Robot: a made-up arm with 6 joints. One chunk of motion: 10 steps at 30 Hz.
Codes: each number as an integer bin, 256 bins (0 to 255) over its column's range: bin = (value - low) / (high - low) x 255, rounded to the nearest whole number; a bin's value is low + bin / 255 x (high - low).
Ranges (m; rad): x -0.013..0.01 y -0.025..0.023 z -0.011..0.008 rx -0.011..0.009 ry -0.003..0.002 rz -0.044..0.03
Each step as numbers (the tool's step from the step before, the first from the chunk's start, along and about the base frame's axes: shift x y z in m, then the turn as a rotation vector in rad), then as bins.
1 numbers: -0.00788 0.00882 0.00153 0.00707 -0.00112 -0.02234
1 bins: 57 180 168 230 96 75
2 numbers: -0.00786 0.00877 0.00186 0.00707 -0.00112 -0.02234
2 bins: 57 179 173 230 96 75
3 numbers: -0.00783 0.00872 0.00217 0.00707 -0.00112 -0.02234
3 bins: 57 179 177 230 96 75
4 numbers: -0.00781 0.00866 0.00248 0.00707 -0.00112 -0.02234
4 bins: 58 179 181 230 96 75
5 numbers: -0.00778 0.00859 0.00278 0.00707 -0.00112 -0.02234
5 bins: 58 178 185 230 96 75
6 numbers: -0.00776 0.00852 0.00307 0.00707 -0.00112 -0.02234
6 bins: 58 178 189 230 96 75
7 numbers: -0.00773 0.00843 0.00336 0.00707 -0.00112 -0.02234
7 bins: 58 178 193 230 96 75
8 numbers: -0.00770 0.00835 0.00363 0.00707 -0.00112 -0.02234
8 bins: 59 177 196 230 96 75
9 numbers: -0.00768 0.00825 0.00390 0.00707 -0.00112 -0.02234
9 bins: 59 177 200 230 96 75
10 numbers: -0.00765 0.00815 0.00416 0.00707 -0.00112 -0.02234
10 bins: 59 176 203 230 96 75
